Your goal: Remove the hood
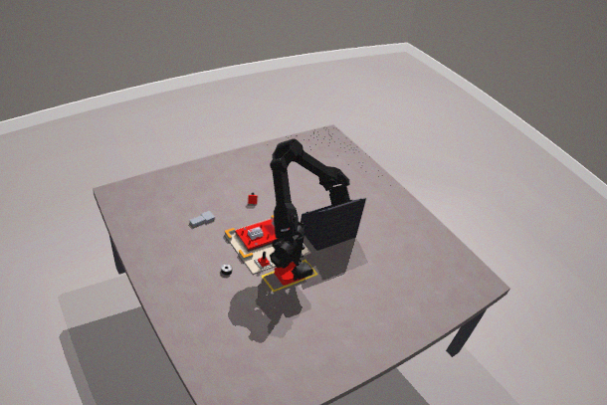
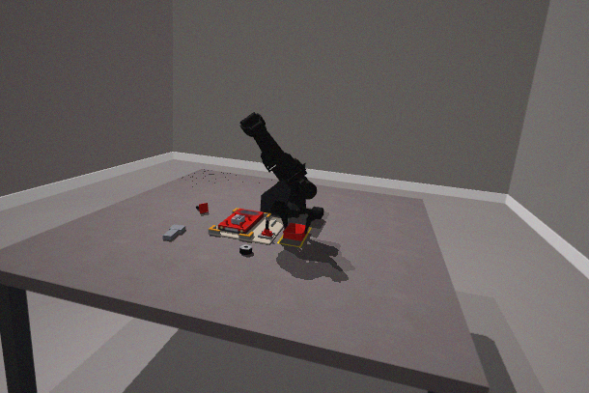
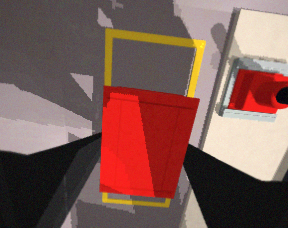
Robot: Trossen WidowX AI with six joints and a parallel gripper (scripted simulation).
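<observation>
The red hood is right at my gripper tip. From my gripper tip the other things lie so: black wheel (210 mm ahead, 100 mm to the right).
</observation>
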